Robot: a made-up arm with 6 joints.
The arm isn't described. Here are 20 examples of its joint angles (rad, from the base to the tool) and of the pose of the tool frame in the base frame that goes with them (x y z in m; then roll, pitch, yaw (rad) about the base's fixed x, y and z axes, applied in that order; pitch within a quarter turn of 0, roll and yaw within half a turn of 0).
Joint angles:
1: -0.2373 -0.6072 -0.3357 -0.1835 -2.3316 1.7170
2: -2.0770 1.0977 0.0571 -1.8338 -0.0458 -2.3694
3: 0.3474 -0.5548 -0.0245 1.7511 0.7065 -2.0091
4: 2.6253 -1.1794 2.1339 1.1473 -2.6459 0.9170
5: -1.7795 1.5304 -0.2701 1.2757 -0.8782 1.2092
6: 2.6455 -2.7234 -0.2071 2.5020 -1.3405 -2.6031
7: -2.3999 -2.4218 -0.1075 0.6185 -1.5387 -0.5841
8: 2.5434 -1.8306 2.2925 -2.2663 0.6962 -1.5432
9: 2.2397 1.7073 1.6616 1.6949 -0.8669 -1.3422
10: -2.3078 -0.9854 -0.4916 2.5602 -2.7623 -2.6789
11: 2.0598 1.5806 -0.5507 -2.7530 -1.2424 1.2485
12: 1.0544 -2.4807 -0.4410 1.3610 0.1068 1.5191
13: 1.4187 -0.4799 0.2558 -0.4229 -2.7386 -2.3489
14: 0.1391 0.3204 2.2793 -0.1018 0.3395 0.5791
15: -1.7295 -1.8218 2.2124 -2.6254 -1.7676 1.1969
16: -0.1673 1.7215 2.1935 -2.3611 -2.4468 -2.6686
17: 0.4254 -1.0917 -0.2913 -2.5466 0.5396 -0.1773
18: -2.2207 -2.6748 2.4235 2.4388 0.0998 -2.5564
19: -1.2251 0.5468 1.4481 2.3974 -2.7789 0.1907
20: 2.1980 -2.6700 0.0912 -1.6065 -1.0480 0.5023
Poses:
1: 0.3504 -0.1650 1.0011 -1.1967 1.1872 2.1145
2: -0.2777 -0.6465 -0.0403 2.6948 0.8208 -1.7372
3: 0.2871 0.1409 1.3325 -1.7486 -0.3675 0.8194
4: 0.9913 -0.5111 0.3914 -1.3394 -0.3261 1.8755
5: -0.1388 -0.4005 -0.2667 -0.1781 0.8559 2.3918
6: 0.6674 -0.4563 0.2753 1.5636 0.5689 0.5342
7: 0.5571 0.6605 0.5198 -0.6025 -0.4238 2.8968
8: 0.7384 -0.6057 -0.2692 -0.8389 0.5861 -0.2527
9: -0.7579 0.9770 0.4484 -2.1009 -0.2177 1.1721
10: -0.0152 -0.1950 1.0728 0.4025 0.4133 1.1197
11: -0.1602 0.0827 -0.1683 0.5454 1.0692 2.7857
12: -0.3070 -0.6260 0.6238 -0.9303 -0.9804 -2.7722
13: 0.1696 0.3158 1.2941 3.0725 0.8301 -1.9850
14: -0.0670 -0.0841 1.5763 0.6877 -0.6423 -2.7367
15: 0.2542 0.9271 -0.2195 0.5610 0.6249 -1.0543
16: 1.1629 -0.0788 0.5627 1.5502 -0.0280 2.7607
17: 0.0578 0.1610 1.1297 1.0523 -0.1834 0.3369
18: -0.0258 -0.1651 -0.6631 -2.1328 1.1679 -2.7133
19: 0.3039 -0.5578 1.4385 -2.5813 0.3831 2.0745
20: 0.4641 -0.6798 0.3239 2.7405 -0.3847 -1.8907
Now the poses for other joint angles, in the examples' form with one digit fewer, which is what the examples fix.
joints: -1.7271 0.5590 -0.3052 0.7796 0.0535 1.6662
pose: -0.212 -0.740 0.320 2.303 0.694 -1.368
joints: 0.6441 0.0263 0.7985 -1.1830 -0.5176 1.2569
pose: 0.484 0.385 1.335 -2.060 -0.647 0.949
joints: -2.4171 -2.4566 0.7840 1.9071 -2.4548 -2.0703
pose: 0.777 0.628 -0.170 2.195 0.004 -2.843
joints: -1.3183 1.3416 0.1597 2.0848 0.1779 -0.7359
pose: 0.279 -0.816 -0.099 -2.831 0.988 -0.999
